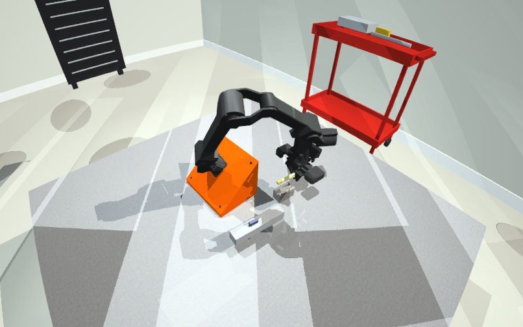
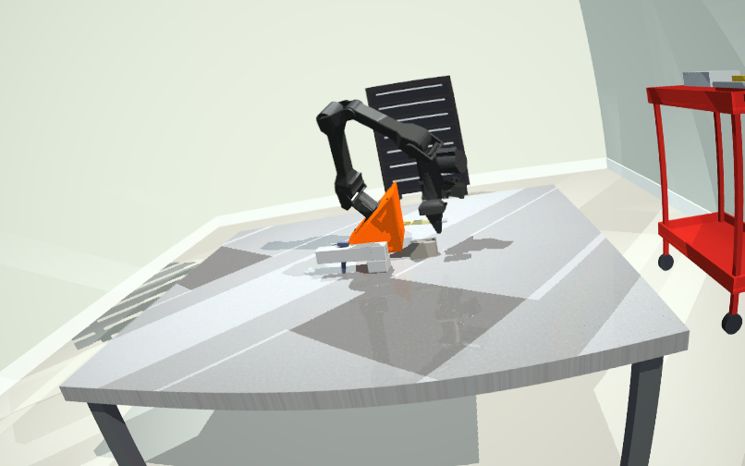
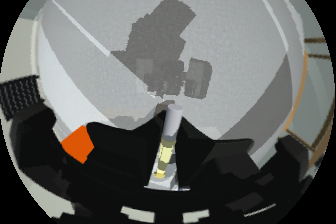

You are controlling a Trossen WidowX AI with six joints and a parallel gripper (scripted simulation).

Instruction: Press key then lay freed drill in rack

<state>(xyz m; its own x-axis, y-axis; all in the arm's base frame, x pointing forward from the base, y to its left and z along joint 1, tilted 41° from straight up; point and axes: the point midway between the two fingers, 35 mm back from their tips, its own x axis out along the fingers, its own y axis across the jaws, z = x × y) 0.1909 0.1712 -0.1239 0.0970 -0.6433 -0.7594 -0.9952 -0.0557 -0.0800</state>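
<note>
Now: gripper tip 40 mm to the left of the drill and 30 mm below it. The rest, counted from my gripper tip: blue key 240 mm to the right, 70 mm ahead, 10 mm below; then grey rack 50 mm to the right, 40 mm below; then housing block 220 mm to the right, 70 mm ahead, 10 mm below.
</note>
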